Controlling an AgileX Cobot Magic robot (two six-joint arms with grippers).
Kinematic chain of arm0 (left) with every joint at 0, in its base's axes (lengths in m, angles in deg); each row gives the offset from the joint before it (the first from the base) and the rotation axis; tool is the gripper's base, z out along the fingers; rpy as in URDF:
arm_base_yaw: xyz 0 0 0.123 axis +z
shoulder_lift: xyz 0 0 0 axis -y
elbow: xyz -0.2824 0 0.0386 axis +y
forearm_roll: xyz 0.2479 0 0.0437 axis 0.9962 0 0.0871
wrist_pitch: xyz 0 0 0 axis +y
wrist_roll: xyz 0.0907 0 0.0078 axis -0.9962 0 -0.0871
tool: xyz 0 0 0 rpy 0 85 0
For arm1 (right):
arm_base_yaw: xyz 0 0 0.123 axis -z
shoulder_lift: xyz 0 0 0 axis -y
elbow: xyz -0.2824 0 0.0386 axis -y
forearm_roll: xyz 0.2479 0 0.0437 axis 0.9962 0 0.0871
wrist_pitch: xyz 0 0 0 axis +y
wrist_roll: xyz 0.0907 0 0.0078 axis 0.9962 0 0.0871
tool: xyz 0 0 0 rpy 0 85 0
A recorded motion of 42 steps. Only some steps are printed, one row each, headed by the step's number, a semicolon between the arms.
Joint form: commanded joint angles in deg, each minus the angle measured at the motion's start. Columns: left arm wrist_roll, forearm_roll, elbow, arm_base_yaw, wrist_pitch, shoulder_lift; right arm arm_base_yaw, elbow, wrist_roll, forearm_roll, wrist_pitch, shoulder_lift.
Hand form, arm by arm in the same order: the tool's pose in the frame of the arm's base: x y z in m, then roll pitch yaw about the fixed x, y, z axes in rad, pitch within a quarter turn. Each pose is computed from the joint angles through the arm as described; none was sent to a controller.
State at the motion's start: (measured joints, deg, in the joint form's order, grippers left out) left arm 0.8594 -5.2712 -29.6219 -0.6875 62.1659 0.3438; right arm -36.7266 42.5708 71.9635 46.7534 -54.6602 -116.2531
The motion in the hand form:
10: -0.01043 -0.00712 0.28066 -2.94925 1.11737 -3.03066; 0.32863 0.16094 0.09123 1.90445 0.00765 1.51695
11: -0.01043 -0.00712 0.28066 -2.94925 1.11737 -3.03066; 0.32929 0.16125 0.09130 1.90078 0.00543 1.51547
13: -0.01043 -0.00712 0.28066 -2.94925 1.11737 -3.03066; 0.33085 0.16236 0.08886 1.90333 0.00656 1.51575
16: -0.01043 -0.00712 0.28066 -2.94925 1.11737 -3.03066; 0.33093 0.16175 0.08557 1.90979 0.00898 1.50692
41: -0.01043 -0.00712 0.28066 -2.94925 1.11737 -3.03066; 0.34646 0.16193 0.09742 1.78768 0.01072 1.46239
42: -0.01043 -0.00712 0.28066 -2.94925 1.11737 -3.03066; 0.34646 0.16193 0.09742 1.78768 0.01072 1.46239
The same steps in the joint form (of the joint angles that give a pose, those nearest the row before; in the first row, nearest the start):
10: -0.23 0.06 0.12 -0.11 -0.86 0.80; 2.41 5.73 1.03 -1.43 0.57 -4.81
11: -0.23 0.06 0.12 -0.11 -0.86 0.80; 2.41 5.90 1.15 -1.43 0.40 -4.93
13: -0.23 0.06 0.12 -0.11 -0.86 0.80; 2.41 6.42 1.15 -1.43 0.46 -5.56
16: -0.23 0.06 0.12 -0.11 -0.86 0.80; 2.41 6.53 1.15 -0.92 0.34 -6.13
41: -0.23 0.06 0.12 -0.11 -0.86 0.80; 3.09 9.91 -0.17 -0.29 -5.27 -7.22
42: -0.23 0.06 0.12 -0.11 -0.86 0.80; 3.09 9.91 -0.17 -0.29 -5.27 -7.22

